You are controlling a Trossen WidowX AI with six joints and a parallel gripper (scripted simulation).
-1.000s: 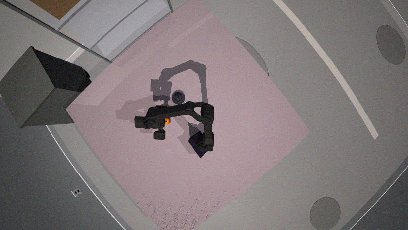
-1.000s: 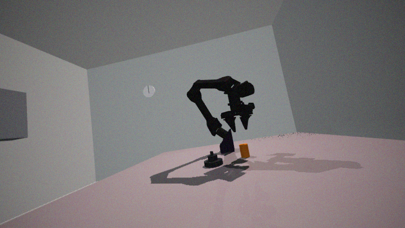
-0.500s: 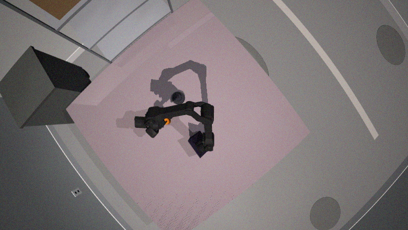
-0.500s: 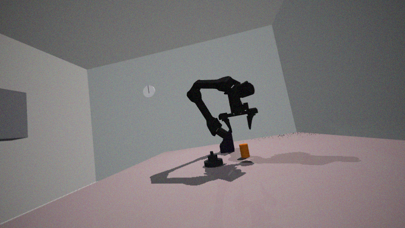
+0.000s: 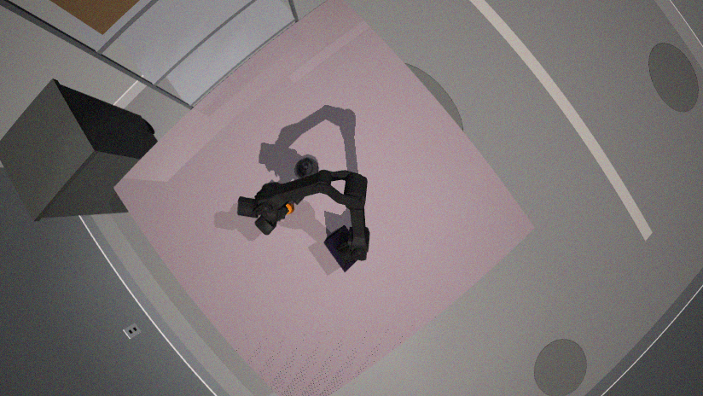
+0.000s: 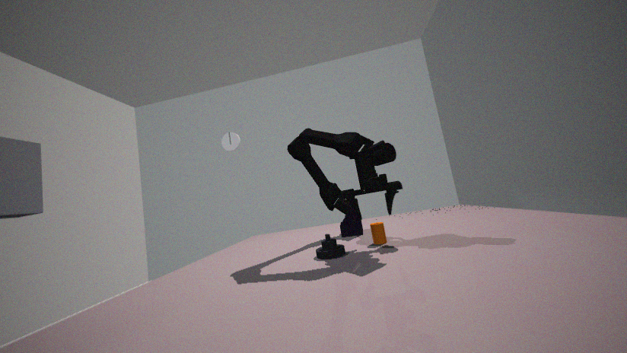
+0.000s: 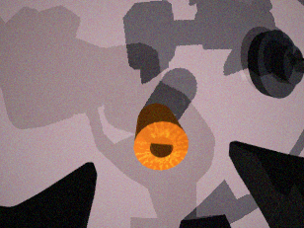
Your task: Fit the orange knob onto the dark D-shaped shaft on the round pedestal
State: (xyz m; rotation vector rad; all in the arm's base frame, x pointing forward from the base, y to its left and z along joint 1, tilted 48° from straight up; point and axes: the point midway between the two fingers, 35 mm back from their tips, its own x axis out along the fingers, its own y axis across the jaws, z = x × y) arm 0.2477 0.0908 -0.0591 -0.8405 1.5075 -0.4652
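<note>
The orange knob lies 50 mm below my gripper tip. From my gripper tip the other things lie so: round pedestal (140 mm to the right, 90 mm ahead, 50 mm below).
</note>
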